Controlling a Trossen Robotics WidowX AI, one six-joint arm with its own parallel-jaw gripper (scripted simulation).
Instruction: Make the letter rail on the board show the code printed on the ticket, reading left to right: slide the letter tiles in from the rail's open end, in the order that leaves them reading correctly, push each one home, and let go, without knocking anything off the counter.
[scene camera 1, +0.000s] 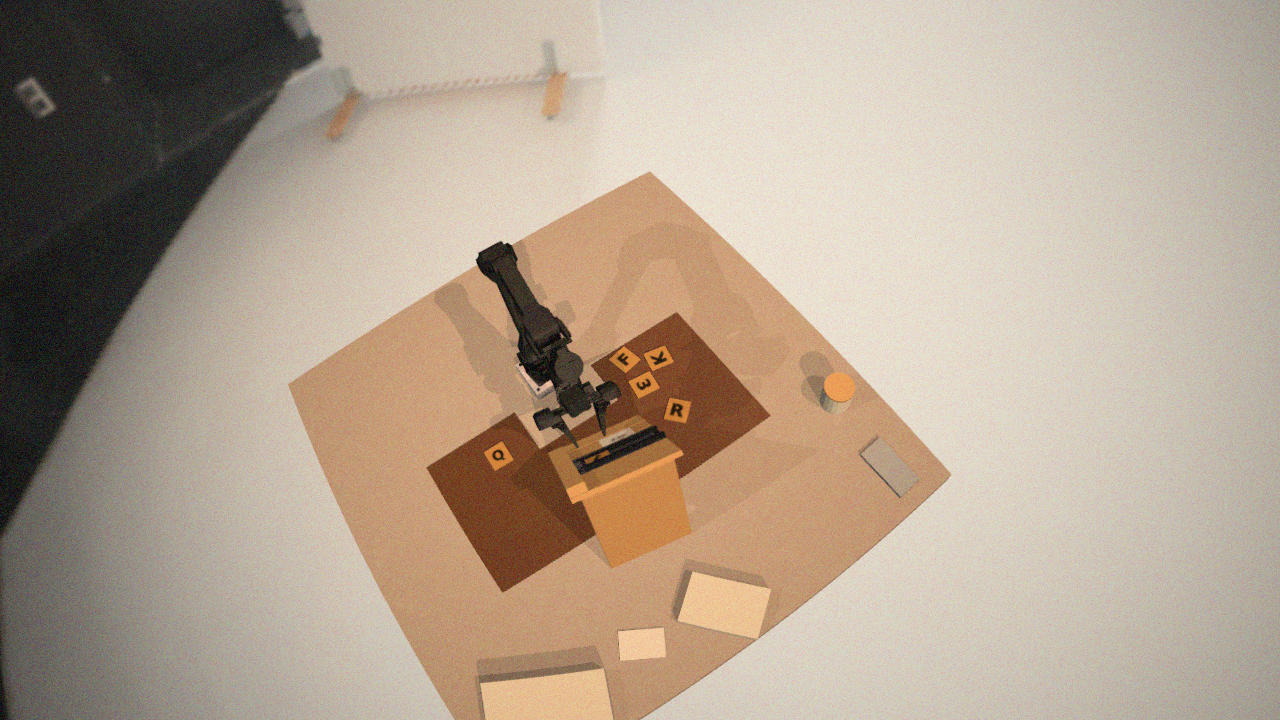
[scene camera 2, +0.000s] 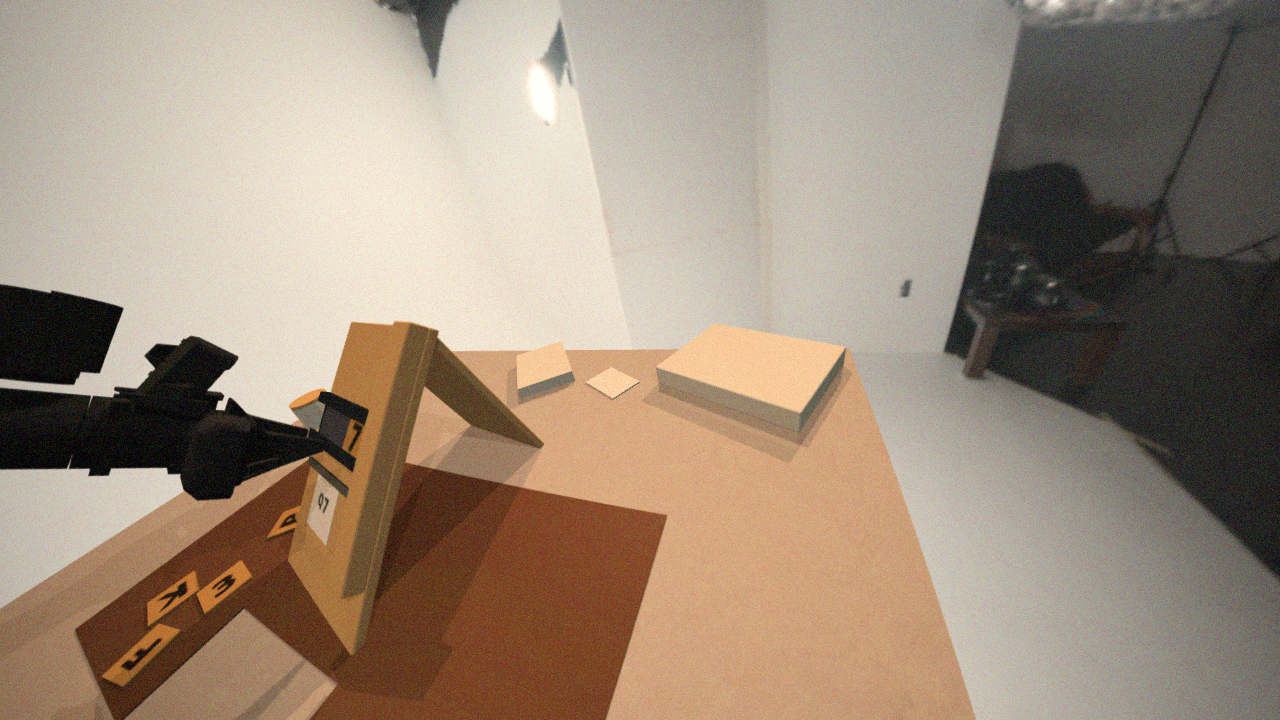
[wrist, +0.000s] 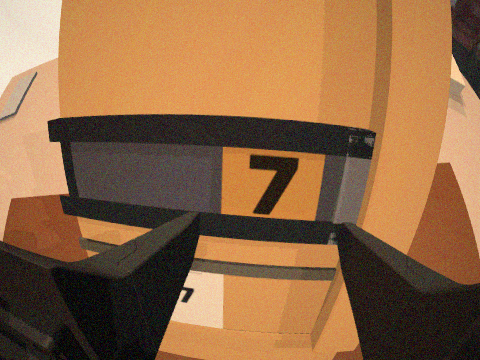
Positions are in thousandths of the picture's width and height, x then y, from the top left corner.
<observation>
my gripper: scene camera 1 462, 613; scene camera 2 246, 610; wrist 564, 635
small card: scene camera 1 499, 895; scene camera 2 479, 533; not seen in the wrist view (hidden by an orange slanted board)
</observation>
